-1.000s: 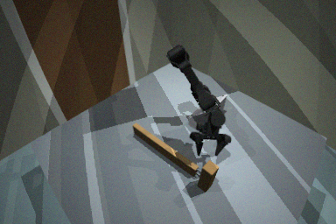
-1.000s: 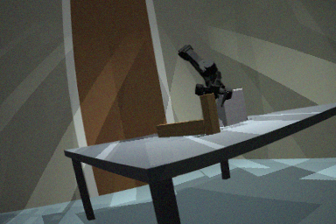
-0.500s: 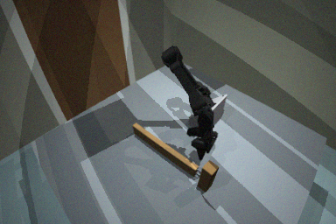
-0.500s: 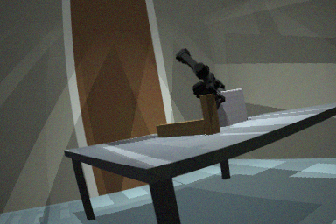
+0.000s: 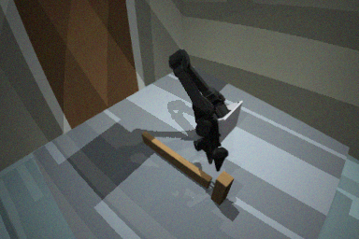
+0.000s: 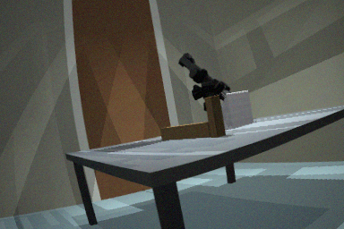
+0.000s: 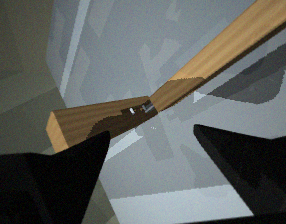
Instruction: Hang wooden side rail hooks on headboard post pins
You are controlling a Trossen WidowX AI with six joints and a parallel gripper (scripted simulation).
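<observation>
Now: the headboard post 4 cm ahead of my gripper tip, 8 cm to the left of it and 4 cm below it.
</observation>
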